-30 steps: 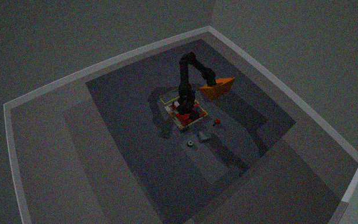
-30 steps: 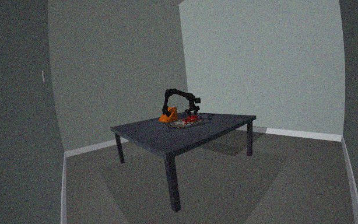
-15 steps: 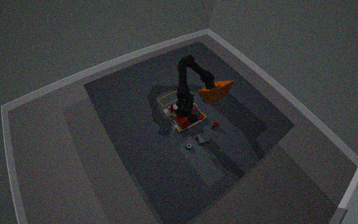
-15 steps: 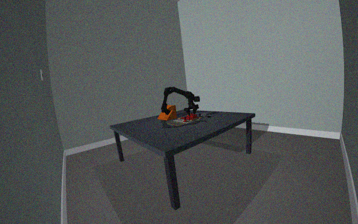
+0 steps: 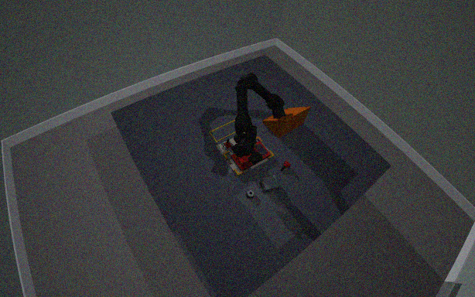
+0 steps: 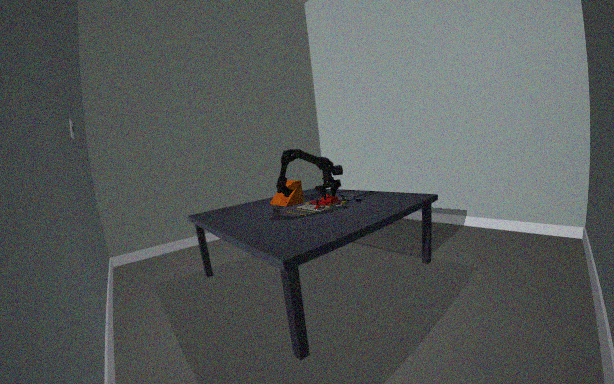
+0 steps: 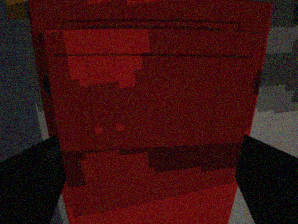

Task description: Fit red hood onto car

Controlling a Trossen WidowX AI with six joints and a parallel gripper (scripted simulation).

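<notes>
Now: gripper tip right at the red hood. Round my gripper tip: grey engine block: 2 cm below.
</notes>
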